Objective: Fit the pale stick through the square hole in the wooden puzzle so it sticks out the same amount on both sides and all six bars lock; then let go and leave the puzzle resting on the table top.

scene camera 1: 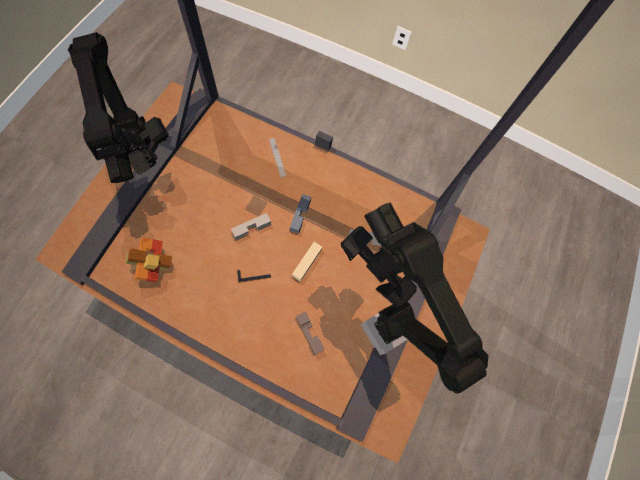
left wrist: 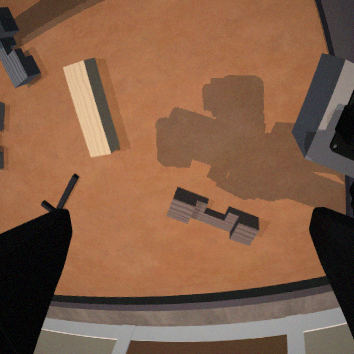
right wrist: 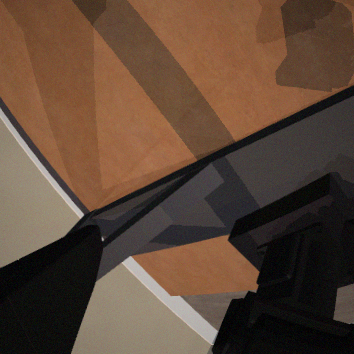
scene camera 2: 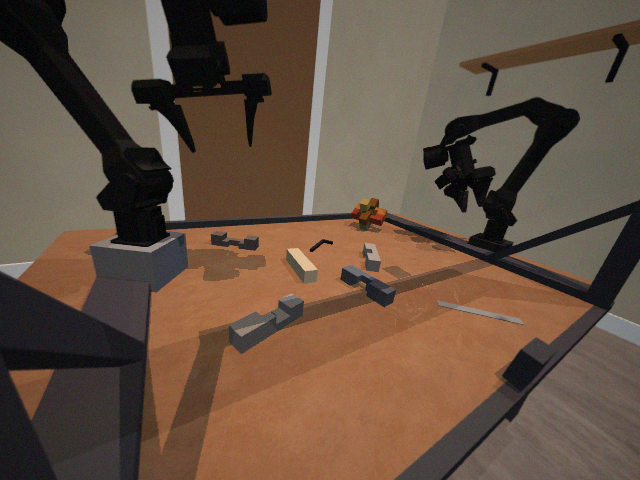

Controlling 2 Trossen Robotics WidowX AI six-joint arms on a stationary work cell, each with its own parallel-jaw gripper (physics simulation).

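Observation:
The pale stick (scene camera 1: 307, 261) (scene camera 2: 301, 266) (left wrist: 87, 107) lies flat on the table top. The wooden puzzle (scene camera 1: 151, 261) (scene camera 2: 364, 204), a cluster of crossed yellow, orange, red and brown bars, stands on the table at the left in scene camera 1 and at the back in scene camera 2. Its square hole cannot be made out. My left gripper (scene camera 2: 222, 148) (left wrist: 194, 222) is open and empty, high above the table, to the left of the stick in scene camera 2. My right gripper (scene camera 2: 472, 206) is open and empty, raised near the side rail, away from both objects.
Loose notched bars lie about: light grey (scene camera 1: 240, 231) (scene camera 2: 372, 262), blue-grey (scene camera 1: 296, 223) (scene camera 2: 381, 292), brown-grey (scene camera 1: 313, 343) (scene camera 2: 251, 242) and grey (scene camera 2: 249, 333). A black L-shaped key (scene camera 1: 255, 277) (scene camera 2: 318, 244) lies between puzzle and stick. A thin strip (scene camera 1: 278, 159) (scene camera 2: 480, 312) and dark block (scene camera 1: 324, 140) (scene camera 2: 528, 364) are farther off.

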